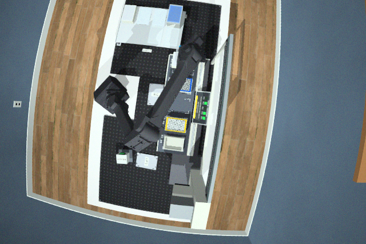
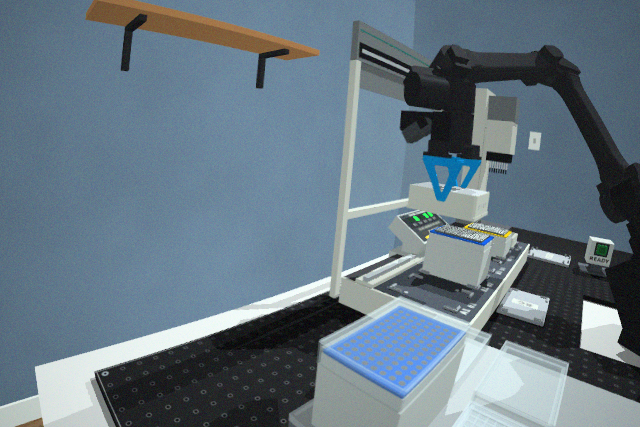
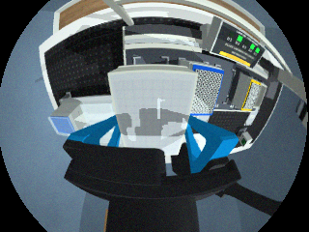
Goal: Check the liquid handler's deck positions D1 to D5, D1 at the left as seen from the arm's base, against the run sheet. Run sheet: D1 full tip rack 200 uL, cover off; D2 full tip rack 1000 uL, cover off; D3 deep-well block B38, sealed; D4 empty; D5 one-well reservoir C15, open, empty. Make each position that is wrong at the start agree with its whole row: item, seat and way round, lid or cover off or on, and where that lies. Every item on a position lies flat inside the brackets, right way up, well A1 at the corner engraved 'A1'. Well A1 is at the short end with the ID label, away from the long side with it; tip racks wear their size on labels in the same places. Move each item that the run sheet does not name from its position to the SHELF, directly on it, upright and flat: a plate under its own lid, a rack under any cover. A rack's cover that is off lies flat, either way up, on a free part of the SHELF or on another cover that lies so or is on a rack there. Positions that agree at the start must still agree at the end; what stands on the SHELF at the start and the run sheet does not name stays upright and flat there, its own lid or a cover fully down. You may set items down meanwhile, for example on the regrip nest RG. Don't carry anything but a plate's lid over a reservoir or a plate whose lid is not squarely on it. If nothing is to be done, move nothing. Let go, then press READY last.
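My hand is 1 cm above the white deep-well block. Round my hand: regrip nest: 24 cm below, 19 cm behind, 17 cm to the right; then frame post: 20 cm ahead, 4 cm to the left, 1 cm below; then blue-rimmed tip rack: 12 cm to the right, 12 cm below, 2 cm behind.
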